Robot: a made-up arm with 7 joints.
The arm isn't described. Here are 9 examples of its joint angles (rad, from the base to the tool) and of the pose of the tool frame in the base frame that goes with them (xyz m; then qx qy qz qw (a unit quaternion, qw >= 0)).
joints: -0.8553 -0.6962 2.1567 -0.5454 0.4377 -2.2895 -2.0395
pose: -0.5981 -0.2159 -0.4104 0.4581 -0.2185 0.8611 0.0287
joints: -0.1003 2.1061 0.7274 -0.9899 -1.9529 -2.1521 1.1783
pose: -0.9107 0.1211 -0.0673 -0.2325 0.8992 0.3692 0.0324
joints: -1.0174 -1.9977 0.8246 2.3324 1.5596 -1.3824 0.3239
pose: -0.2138 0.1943 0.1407 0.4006 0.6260 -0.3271 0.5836
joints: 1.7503 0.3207 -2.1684 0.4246 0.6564 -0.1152 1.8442
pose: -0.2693 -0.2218 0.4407 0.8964 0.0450 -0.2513 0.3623
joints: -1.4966 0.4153 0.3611 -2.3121 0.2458 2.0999 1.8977
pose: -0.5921 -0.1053 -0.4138 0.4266 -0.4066 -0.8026 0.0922
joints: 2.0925 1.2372 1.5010 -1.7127 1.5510 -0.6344 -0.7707
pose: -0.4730 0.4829 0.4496 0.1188 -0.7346 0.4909 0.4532
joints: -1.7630 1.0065 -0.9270 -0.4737 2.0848 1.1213 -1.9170
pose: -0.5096 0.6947 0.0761 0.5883 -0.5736 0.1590 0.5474
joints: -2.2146 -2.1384 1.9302 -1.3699 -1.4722 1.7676 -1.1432
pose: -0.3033 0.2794 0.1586 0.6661 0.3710 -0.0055 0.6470
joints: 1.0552 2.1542 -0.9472 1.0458 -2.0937 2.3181 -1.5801
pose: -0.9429 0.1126 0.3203 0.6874 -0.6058 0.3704 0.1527
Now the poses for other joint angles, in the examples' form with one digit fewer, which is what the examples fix.
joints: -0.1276 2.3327 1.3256 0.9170 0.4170 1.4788 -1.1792
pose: -1.220 0.221 0.239 -0.212 0.822 -0.283 0.446
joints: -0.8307 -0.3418 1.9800 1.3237 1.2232 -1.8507 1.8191
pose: -0.229 -0.208 -0.042 0.023 -0.778 -0.628 0.011
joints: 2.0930 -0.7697 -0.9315 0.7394 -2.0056 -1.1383 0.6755
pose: -0.012 -0.122 0.434 0.049 -0.687 0.271 0.672
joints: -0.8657 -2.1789 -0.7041 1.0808 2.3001 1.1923 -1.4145
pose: -0.328 0.003 -0.316 -0.133 -0.265 -0.953 0.057
